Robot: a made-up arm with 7 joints.
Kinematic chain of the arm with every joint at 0, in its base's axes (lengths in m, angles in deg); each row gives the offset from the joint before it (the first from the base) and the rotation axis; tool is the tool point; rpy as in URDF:
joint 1: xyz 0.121 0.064 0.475 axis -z
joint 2: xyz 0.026 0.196 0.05 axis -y
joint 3: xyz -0.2 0.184 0 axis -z
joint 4: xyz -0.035 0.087 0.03 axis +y
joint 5: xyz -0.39 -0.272 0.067 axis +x
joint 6: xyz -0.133 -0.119 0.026 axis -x
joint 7: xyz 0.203 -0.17 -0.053 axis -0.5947 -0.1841 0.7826
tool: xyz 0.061 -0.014 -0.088 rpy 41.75 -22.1 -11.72
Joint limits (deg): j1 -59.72..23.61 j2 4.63..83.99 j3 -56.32..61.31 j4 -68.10..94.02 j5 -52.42..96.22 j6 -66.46..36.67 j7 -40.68..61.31
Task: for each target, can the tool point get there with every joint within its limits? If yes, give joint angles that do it. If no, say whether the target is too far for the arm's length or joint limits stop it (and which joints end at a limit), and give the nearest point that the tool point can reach.
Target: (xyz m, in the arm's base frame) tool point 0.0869 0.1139 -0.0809
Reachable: yes | joints -23.96 64.71 34.52 -52.96 9.22 1.27 10.86
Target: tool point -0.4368 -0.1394 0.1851
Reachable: yes | joints -52.63 16.96 21.31 14.21 78.09 17.43 0.26
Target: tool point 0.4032 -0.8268 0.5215
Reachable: no: joint limits stop it (at a limit: joint 1, joint 6) | nearest point 0.0838 -0.4015 0.5226 | short by 0.532 m
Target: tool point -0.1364 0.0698 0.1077
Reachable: yes | joints -13.95 27.75 -7.01 -6.14 52.45 1.95 -15.39
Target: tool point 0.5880 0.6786 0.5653
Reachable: no: joint limits stop it (at a limit: joint 2, joint 3, joint 4, joint 5, joint 6) | nearest point 0.4419 0.4863 0.4942 | short by 0.252 m
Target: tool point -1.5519 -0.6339 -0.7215
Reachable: no: too far | nearest point -0.6661 -0.1507 0.0100 | short by 1.246 m
